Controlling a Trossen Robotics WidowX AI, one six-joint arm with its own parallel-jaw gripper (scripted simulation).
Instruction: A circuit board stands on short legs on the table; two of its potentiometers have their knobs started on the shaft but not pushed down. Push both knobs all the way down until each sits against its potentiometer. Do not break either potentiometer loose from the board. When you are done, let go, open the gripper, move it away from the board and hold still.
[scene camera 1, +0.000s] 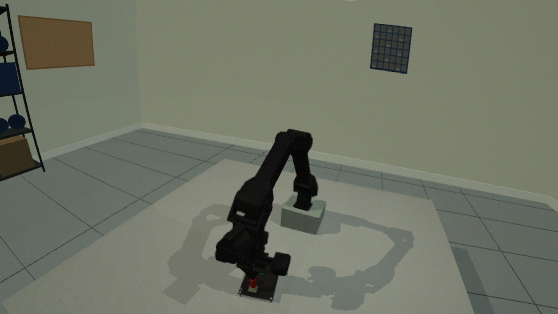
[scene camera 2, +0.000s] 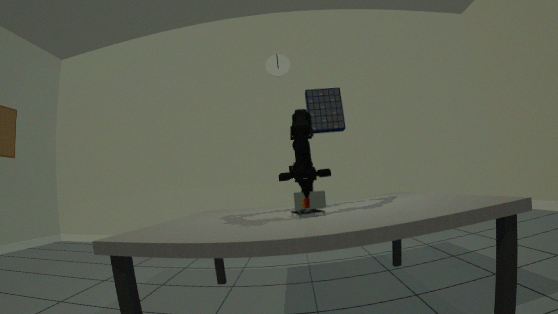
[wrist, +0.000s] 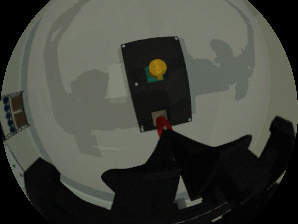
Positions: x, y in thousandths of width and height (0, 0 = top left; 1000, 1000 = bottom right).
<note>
In view: my gripper (scene camera 1: 454, 887).
My gripper also shows in scene camera 2 (scene camera 2: 551, 632) and in the wrist view (wrist: 559, 592).
</note>
